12 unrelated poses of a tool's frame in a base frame.
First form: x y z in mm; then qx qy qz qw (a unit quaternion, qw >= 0).
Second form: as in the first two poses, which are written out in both.
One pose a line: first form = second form
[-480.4, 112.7, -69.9, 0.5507, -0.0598, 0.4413, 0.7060] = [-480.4, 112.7, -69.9, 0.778, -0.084, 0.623, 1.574]
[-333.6, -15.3, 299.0, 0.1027, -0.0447, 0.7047, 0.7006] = [-333.6, -15.3, 299.0, 0.144, -0.063, 0.988, 1.589]
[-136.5, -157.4, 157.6, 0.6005, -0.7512, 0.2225, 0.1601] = [-136.5, -157.4, 157.6, 0.608, -0.761, 0.225, 2.820]
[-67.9, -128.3, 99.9, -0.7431, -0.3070, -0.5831, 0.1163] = [-67.9, -128.3, 99.9, -0.748, -0.309, -0.587, 2.908]
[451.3, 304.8, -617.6, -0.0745, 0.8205, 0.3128, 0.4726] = [451.3, 304.8, -617.6, -0.085, 0.931, 0.355, 2.157]
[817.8, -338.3, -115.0, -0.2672, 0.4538, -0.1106, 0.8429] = [817.8, -338.3, -115.0, -0.497, 0.843, -0.206, 1.136]
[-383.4, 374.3, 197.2, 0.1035, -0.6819, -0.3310, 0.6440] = [-383.4, 374.3, 197.2, 0.135, -0.891, -0.433, 1.742]
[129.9, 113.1, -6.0, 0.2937, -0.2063, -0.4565, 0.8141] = [129.9, 113.1, -6.0, 0.506, -0.355, -0.786, 1.239]
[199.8, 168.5, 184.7, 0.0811, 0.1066, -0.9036, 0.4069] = [199.8, 168.5, 184.7, 0.089, 0.117, -0.989, 2.303]
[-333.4, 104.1, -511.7, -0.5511, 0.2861, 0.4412, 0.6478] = [-333.4, 104.1, -511.7, -0.723, 0.376, 0.579, 1.732]
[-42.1, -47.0, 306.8, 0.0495, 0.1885, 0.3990, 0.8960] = [-42.1, -47.0, 306.8, 0.111, 0.424, 0.899, 0.920]
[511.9, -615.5, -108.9, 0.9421, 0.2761, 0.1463, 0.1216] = [511.9, -615.5, -108.9, 0.949, 0.278, 0.147, 2.898]
